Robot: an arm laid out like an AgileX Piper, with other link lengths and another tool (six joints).
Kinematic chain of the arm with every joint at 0, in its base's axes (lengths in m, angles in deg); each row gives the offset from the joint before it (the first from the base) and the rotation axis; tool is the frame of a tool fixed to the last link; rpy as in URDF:
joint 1: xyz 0 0 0.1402 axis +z
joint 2: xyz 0 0 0 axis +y
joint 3: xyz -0.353 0 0.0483 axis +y
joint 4: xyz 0.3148 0 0.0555 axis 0.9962 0 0.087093
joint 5: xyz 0 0 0 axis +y
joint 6: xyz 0.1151 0 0.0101 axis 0.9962 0 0.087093
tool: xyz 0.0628 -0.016 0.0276 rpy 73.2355 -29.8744 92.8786
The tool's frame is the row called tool.
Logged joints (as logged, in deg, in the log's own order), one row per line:
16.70 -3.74 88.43 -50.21 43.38 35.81
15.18 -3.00 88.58 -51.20 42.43 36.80
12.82 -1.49 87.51 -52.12 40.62 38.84
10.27 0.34 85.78 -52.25 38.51 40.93
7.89 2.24 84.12 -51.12 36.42 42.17
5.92 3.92 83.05 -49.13 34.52 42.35
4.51 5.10 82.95 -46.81 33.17 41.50
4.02 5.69 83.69 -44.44 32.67 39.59
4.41 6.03 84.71 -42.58 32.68 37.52
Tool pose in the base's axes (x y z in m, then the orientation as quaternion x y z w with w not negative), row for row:
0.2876 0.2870 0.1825 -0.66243 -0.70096 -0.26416 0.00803
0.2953 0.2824 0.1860 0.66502 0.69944 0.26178 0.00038
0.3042 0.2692 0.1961 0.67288 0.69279 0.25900 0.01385
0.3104 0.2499 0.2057 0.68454 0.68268 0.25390 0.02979
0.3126 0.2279 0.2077 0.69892 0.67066 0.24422 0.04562
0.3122 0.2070 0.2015 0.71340 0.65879 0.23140 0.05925
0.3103 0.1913 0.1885 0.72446 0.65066 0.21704 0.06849
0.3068 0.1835 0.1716 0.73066 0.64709 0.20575 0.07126
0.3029 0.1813 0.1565 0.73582 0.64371 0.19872 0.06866
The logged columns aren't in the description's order. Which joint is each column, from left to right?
Columns, left to right: joint 4, joint 6, joint 2, joint 3, joint 1, joint 5.
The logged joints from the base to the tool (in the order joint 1, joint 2, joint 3, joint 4, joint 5, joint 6), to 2 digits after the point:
43.38 88.43 -50.21 16.70 35.81 -3.74
42.43 88.58 -51.20 15.18 36.80 -3.00
40.62 87.51 -52.12 12.82 38.84 -1.49
38.51 85.78 -52.25 10.27 40.93 0.34
36.42 84.12 -51.12 7.89 42.17 2.24
34.52 83.05 -49.13 5.92 42.35 3.92
33.17 82.95 -46.81 4.51 41.50 5.10
32.67 83.69 -44.44 4.02 39.59 5.69
32.68 84.71 -42.58 4.41 37.52 6.03

